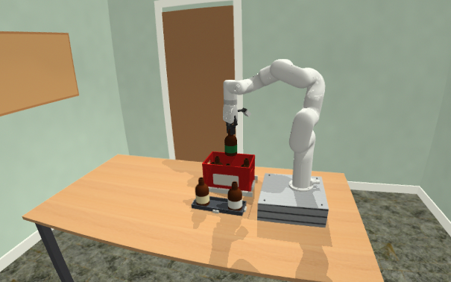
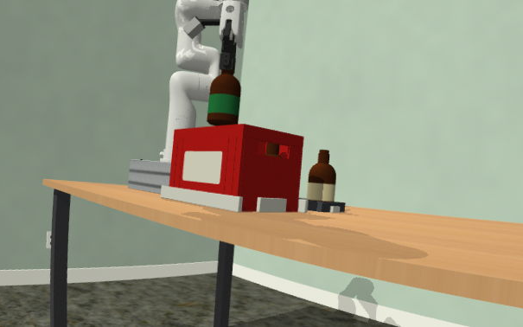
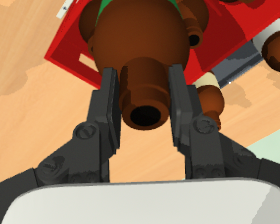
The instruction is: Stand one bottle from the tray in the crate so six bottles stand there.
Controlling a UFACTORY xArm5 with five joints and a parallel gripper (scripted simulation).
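Right now my hand is 10 mm short of the red crate, 40 mm to the right of it and 250 mm above it. Also, from my hand: dark tray (50 mm ahead, 270 mm to the left, 320 mm below).
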